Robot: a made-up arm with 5 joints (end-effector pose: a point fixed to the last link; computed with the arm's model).
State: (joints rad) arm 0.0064 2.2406 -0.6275 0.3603 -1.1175
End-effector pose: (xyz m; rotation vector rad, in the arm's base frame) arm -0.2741 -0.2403 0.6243 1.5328 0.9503 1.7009
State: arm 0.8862 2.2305 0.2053 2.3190 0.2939
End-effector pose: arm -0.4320 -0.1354 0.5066 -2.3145 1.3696 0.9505
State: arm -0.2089 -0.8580 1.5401 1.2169 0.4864
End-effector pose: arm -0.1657 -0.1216 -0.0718 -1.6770 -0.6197 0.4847
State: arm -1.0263 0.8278 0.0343 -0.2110 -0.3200
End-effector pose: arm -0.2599 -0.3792 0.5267 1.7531 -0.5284 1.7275
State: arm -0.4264 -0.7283 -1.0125 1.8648 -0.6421
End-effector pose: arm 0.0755 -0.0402 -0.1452 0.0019 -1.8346 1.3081
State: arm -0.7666 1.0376 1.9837 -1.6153 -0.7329
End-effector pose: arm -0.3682 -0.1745 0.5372 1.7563 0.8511 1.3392
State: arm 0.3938 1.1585 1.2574 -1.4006 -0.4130
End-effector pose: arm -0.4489 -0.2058 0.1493 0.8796 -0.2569 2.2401
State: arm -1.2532 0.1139 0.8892 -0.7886 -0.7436
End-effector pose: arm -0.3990 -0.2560 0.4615 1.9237 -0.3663 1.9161
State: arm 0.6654 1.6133 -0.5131 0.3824 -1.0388
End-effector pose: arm -0.3782 -0.3840 0.1688 0.3528 0.2396 2.4573
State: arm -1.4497 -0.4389 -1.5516 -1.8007 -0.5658
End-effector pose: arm -0.4663 -0.1386 0.1266 0.0670 1.2311 0.2309
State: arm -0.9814 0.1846 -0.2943 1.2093 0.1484
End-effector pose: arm -0.3183 -0.3897 0.1909 -0.0314 -0.9597 1.5620
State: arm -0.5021 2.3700 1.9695 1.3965 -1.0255
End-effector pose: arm 0.0121 0.1072 0.6455 1.5974 -1.8765 -0.0884
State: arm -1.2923 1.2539 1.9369 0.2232 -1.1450
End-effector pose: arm 0.0134 -0.2488 0.7140 -0.2068 -2.9623 -0.9657
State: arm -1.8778 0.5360 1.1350 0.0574 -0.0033
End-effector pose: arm -0.0338 -0.3346 0.6275 1.3410 0.6637 1.7377
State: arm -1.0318 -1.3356 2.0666 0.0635 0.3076
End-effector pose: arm -0.1980 0.0848 0.0914 -0.5629 -0.7158 0.8407
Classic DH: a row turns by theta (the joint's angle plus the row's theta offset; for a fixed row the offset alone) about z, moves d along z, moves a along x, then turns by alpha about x. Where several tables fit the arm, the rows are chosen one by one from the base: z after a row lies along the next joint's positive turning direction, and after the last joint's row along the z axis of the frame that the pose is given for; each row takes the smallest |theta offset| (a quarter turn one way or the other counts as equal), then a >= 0, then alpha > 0; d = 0 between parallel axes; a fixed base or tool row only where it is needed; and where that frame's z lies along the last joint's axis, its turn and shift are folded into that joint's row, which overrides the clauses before.
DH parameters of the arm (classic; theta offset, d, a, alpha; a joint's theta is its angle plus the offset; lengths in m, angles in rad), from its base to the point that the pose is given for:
base (fixed): 0 0.2655 0.0041 1.5708
joint 1: -1.3232 0.1581 -0.0168 2.3389
joint 2: -1.1678 -0.1009 -0.0883 -0.963
joint 3: -0.5068 0.3435 -0.1537 -0.4786
joint 4: -0.3669 0.1096 0.039 -1.5708
joint 5: 1.5708 0.0351 0.0191 -1.5708
tool (fixed): 1.5708 -0.0525 0 0

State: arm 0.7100 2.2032 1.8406 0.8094 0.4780
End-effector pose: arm -0.3364 -0.0109 0.3813 -1.6568 2.0478 1.4417
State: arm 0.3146 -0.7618 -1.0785 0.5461 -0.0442
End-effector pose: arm 0.2113 -0.0135 0.0077 0.1209 1.8207 -0.6806
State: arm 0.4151 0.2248 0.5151 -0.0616 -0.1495
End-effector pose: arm -0.1195 -0.3208 -0.0921 -0.6660 -1.4776 2.3888
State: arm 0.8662 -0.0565 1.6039 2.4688 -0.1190
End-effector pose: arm -0.0854 -0.2275 -0.1668 -1.4347 0.3409 -1.0202
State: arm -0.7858 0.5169 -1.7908 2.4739 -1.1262
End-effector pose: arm -0.3776 -0.2811 0.0792 1.1955 0.0636 1.4874
